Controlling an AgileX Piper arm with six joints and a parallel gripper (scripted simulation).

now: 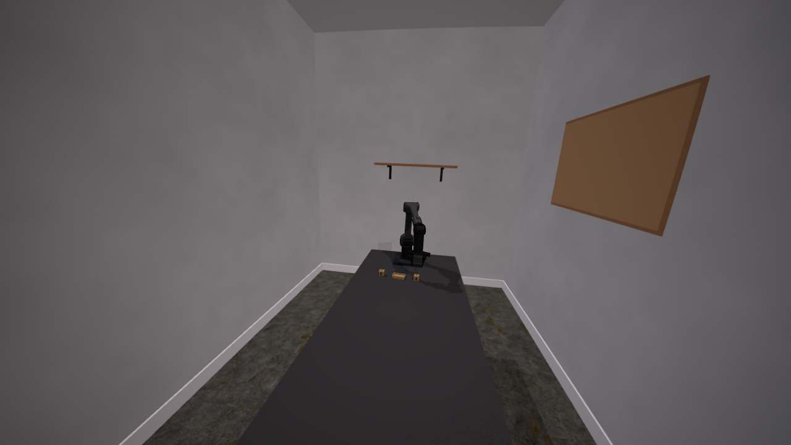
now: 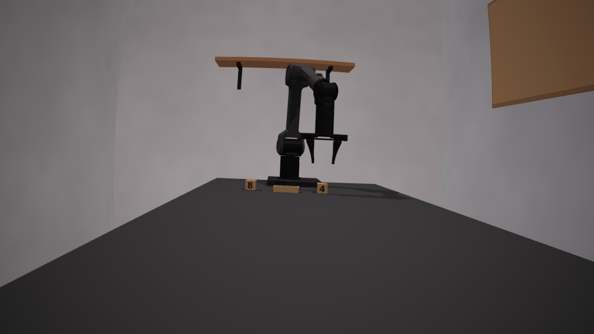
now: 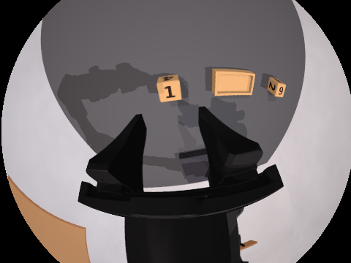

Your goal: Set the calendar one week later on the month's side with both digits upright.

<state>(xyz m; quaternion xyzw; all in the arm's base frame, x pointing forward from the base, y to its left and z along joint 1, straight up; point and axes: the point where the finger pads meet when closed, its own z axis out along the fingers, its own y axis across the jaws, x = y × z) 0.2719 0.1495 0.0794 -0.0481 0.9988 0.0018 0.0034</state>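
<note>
The wooden cube is 80 mm below my hand. Round my hand: wooden tray: 110 mm to the right, 90 mm below, 10 mm ahead.
</note>
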